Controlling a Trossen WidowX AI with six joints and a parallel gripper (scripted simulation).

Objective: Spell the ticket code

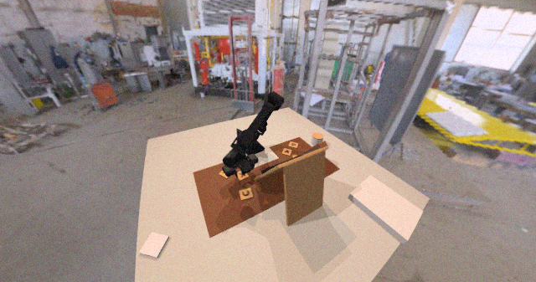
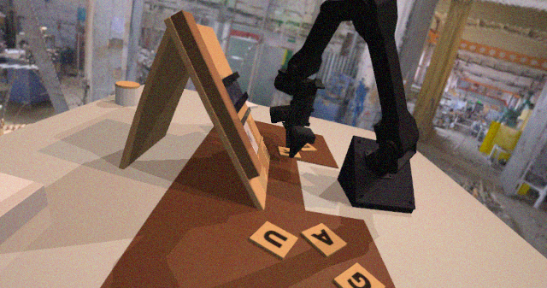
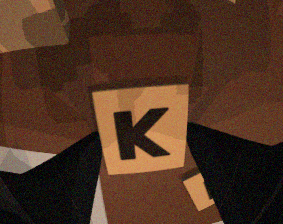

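Now: the brown mat 140 mm to the left of my gripper tip and 30 mm ahead of it. Also, from my gripper tip: white ticket: 150 mm to the left, 140 mm ahead, 80 mm above; letter tile: 350 mm to the left, 90 mm ahead; white pad: 460 mm to the right, 110 mm ahead.
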